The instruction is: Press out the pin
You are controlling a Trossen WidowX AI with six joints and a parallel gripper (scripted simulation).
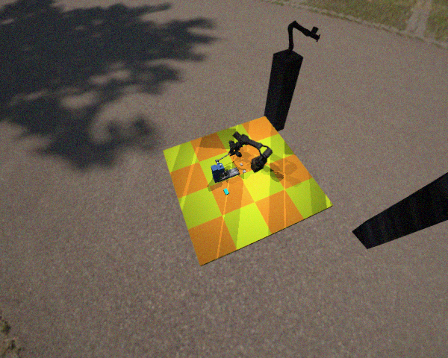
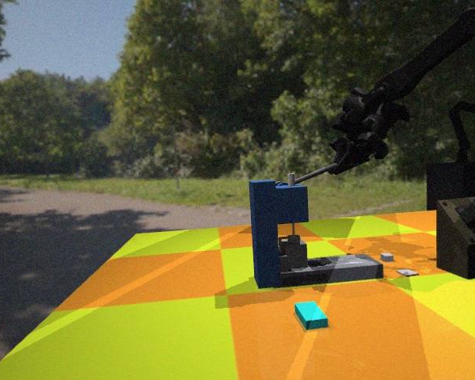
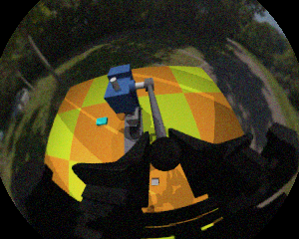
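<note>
Now: the lever 50 mm ahead of my gripper tip and 10 mm to the left of it. From my gripper tip the other things lie so: thin punch: 130 mm ahead, 80 mm below, 60 mm to the left; then small grey cube: 210 mm below, 120 mm behind, 30 mm to the left; then flat grey plate: 210 mm below, 110 mm to the left, 100 mm behind.
</note>
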